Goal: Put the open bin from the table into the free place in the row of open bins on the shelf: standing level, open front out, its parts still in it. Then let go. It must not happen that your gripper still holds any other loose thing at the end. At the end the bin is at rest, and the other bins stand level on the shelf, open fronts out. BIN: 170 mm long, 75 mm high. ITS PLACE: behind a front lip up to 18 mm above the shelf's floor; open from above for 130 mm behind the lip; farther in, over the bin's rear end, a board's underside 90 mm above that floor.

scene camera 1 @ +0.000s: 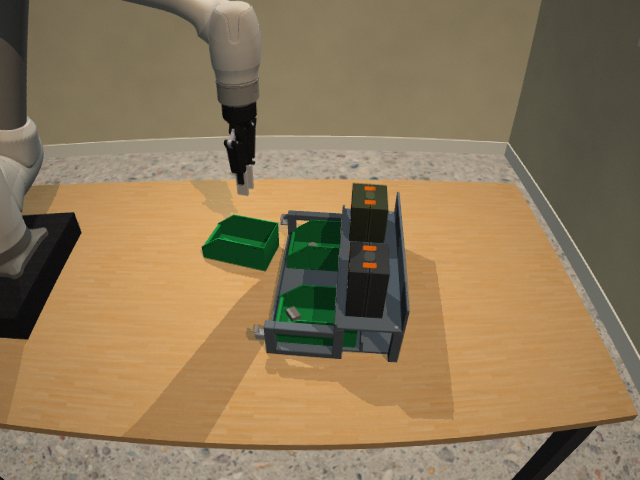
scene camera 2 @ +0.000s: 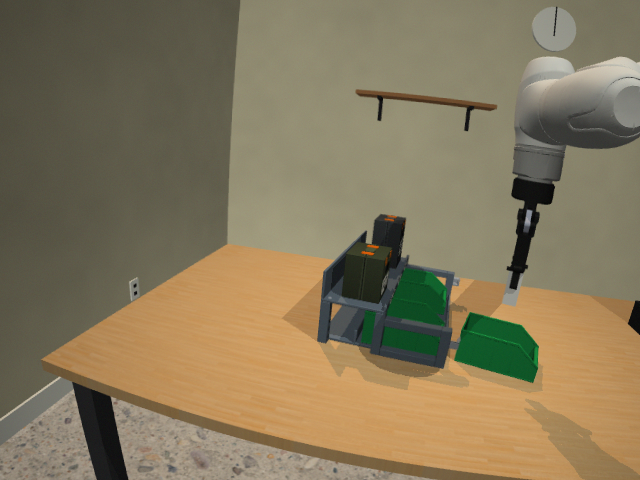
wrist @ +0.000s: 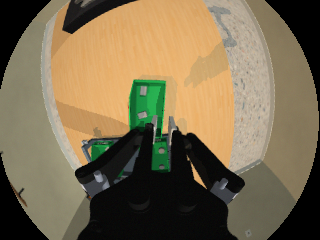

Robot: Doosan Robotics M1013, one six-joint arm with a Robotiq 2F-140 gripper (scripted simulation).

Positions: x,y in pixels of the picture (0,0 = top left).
Labels:
my gripper: scene camera 1 245,190; scene camera 2 509,301; wrist 162,121
green open bin: scene camera 1; scene camera 2; wrist 153,103
same spot on green open bin: (scene camera 2: pixel 508 357) = (scene camera 1: pixel 239 226)

